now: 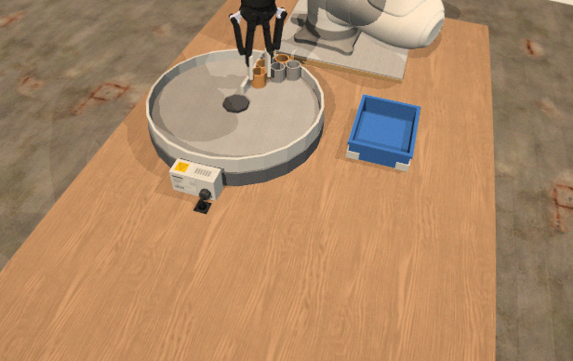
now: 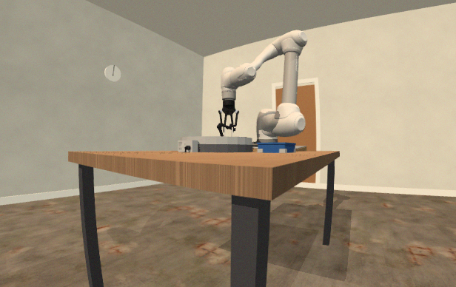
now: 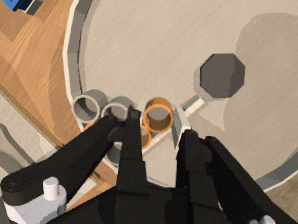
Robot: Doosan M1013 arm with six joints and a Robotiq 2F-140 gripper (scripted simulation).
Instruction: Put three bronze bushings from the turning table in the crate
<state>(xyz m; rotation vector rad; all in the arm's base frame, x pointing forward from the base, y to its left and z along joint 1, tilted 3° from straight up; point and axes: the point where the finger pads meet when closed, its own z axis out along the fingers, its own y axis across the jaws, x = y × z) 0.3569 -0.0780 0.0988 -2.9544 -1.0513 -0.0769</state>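
Now: hand 330 mm to the right of the crate, 90 mm above it and 10 mm short of it. From my hand the other things lie so: round grey turning table (100 mm ahead, 60 mm below, 20 mm to the right).
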